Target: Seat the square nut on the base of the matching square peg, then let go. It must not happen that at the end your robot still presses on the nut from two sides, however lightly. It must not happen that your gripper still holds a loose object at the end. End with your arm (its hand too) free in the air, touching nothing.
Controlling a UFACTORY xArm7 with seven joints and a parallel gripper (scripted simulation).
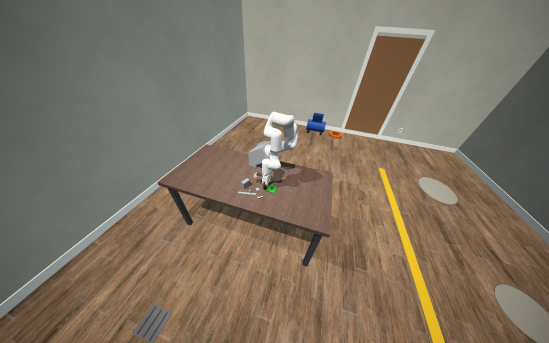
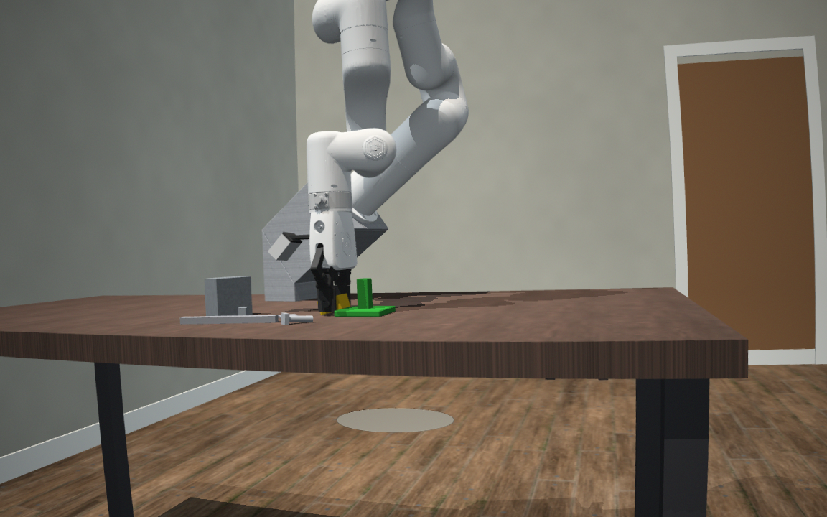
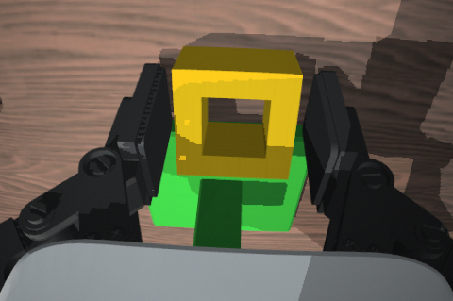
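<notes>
My hand is 60 mm to the left of the small grey square tile, 50 mm short of it and 20 mm above it. Round my hand: grey bolt: 140 mm ahead, 20 mm below; grey block: 180 mm to the right, 70 mm ahead, 10 mm above; flat grey bar: 140 mm ahead, 120 mm to the right, 20 mm below.
</notes>
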